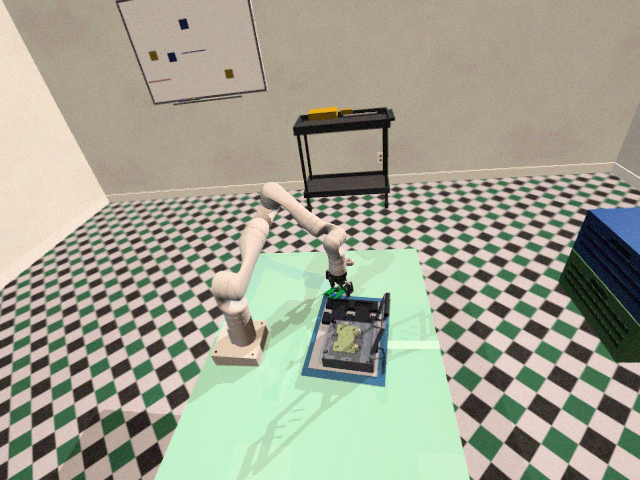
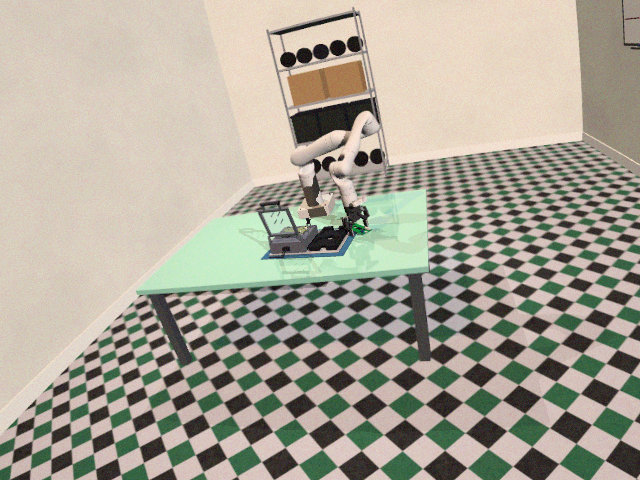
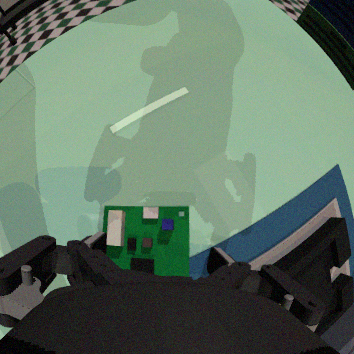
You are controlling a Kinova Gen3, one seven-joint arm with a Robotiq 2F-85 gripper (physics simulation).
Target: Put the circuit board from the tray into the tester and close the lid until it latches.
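Frame: origin at the arm's base, x ahead, y left, z up, level; millimetres.
Where they show: gripper, fingertip midpoint: (image 1: 340, 291) (image 2: 359, 231) (image 3: 157, 252); arm's base, link origin: (image 1: 244, 336) (image 2: 315, 203).
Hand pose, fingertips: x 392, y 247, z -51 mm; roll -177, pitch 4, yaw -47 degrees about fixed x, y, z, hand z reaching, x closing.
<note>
Things, the pixels of their top centre, and the offset from my fingertips. Level surfaces: height alone.
- green circuit board, top centre: (image 3: 137, 283) (image 1: 335, 288) (image 2: 357, 224) dx -19, dy -4, dz +29 mm
- blue mat, surface height: dz -5 mm
- yellowish plate, top centre: (image 1: 347, 335) (image 2: 293, 228) dx +10, dy -303, dz +74 mm
- green table, surface height: dz -7 mm
The green circuit board (image 1: 333, 292) (image 2: 362, 230) (image 3: 149, 239) lies at the far end of the black tray (image 1: 353, 311) (image 2: 328, 238) (image 3: 316, 239), partly over the table. My gripper (image 1: 339, 289) (image 2: 357, 220) (image 3: 157, 252) is open and low over the board, with a finger on each side of it and not closed on it. The grey tester (image 1: 347, 359) (image 2: 290, 240) stands next to the tray on the blue mat (image 1: 347, 378) (image 3: 281, 225). Its lid (image 1: 382, 314) (image 2: 275, 221) stands upright and open. A yellowish plate (image 1: 347, 338) shows inside the tester.
The arm's base (image 1: 239, 350) is bolted to the green table (image 1: 270, 429) (image 2: 223, 248) to the left of the mat. A black cart (image 1: 342, 125) stands by the far wall. A shelf rack (image 2: 313, 21) stands behind the table.
</note>
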